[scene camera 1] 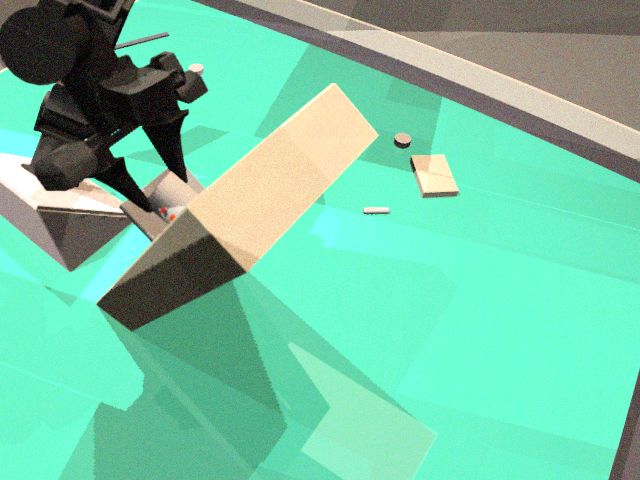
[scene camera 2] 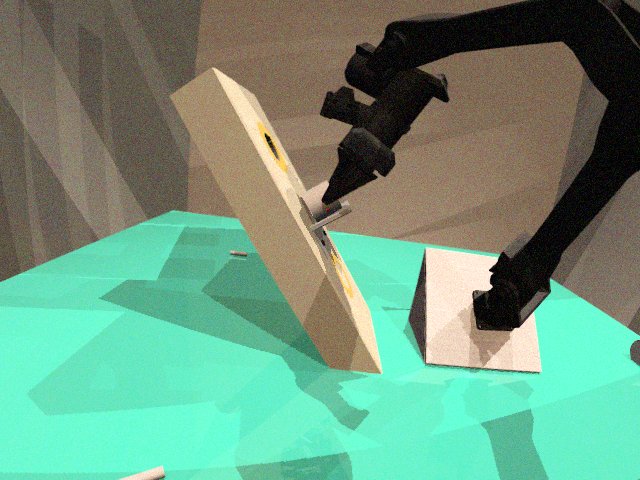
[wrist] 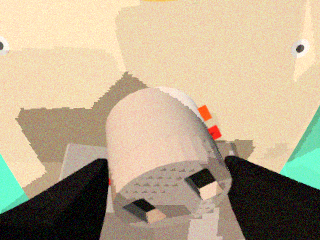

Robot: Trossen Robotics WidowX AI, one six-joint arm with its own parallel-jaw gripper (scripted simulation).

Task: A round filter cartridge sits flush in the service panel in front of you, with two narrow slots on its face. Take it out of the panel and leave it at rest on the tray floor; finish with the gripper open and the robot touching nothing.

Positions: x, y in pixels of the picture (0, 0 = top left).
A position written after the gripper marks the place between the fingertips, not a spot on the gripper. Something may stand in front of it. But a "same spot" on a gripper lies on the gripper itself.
Labels:
The gripper shows in scene camera 1 [167, 197], in scene camera 2 and in the wrist view. A round filter cartridge shows in scene camera 1, in scene camera 2 and in the wrist view [165, 167]. The same spot on the gripper: [wrist: 258, 196] is [scene camera 2: 332, 178]. One and the same spot on the round filter cartridge: [scene camera 2: 312, 197] is [scene camera 1: 192, 190].

